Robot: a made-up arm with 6 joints.
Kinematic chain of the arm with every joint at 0, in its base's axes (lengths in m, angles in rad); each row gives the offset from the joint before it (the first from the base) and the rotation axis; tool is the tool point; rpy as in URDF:
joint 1: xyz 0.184 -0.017 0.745 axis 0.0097 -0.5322 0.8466
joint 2: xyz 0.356 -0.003 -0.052 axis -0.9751 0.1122 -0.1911
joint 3: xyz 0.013 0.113 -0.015 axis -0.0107 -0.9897 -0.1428
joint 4: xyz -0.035 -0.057 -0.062 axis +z
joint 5: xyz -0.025 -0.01 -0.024 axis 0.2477 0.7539 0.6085
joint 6: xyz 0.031 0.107 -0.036 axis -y
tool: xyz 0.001 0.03 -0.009 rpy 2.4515 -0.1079 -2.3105
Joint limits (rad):
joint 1: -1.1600..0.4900
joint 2: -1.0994..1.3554
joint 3: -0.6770..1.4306
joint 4: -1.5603..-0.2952
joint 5: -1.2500..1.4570
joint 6: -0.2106..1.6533
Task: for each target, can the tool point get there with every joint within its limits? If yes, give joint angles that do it. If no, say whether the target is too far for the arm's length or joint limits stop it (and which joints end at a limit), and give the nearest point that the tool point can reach.
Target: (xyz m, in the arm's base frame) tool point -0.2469 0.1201 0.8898
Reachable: no: joint limits stop it (at a limit: joint 1, joint 2, joint 3, joint 4) | nearest point 0.3024 0.1608 0.8577 | short by 0.552 m
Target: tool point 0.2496 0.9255 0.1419
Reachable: no: too far | nearest point 0.4627 0.3144 0.6410 | short by 0.817 m
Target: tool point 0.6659 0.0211 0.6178
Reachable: yes | joints 0.1839 0.6407 0.2036 -0.8378 -0.6571 0.8316
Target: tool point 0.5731 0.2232 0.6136
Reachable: yes | joints 0.1253 -0.0660 0.2966 -0.5951 0.5568 1.0457
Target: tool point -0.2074 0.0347 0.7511
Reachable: no: joint limits stop it (at a limit: joint 1, joint 2, joint 3, joint 4, joint 6) | nearest point 0.1265 -0.1994 0.4186 | short by 0.526 m
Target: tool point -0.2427 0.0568 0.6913
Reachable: no: joint limits stop it (at a limit: joint 1, joint 2, joint 3, joint 4, joint 6) | nearest point 0.1288 -0.1938 0.4168 | short by 0.526 m
